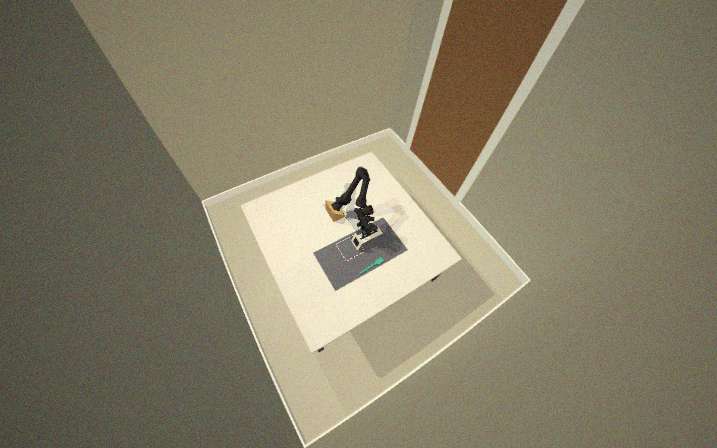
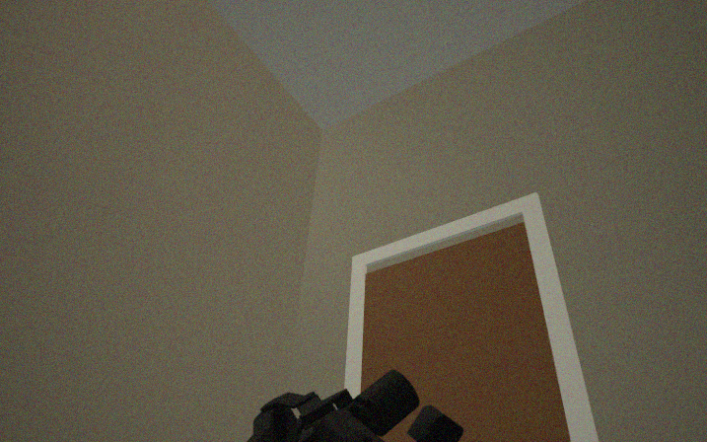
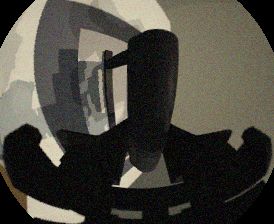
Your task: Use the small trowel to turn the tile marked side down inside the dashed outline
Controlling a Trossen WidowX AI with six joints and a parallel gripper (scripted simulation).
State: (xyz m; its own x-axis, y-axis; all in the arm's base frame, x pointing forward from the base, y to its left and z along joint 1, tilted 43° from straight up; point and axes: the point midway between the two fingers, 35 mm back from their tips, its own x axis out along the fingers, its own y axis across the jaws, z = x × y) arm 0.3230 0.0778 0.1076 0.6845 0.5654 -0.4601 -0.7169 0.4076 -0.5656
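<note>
Now: the tan tile 10 mm behind my gripper tip, 90 mm to the right of it and 60 mm below it. Round my gripper tip: dark grey mat 50 mm ahead, 80 mm to the right, 130 mm below; then green trowel 190 mm ahead, 40 mm to the right, 110 mm below; then small trowel 20 mm behind, 10 mm to the right, 10 mm below.
</note>
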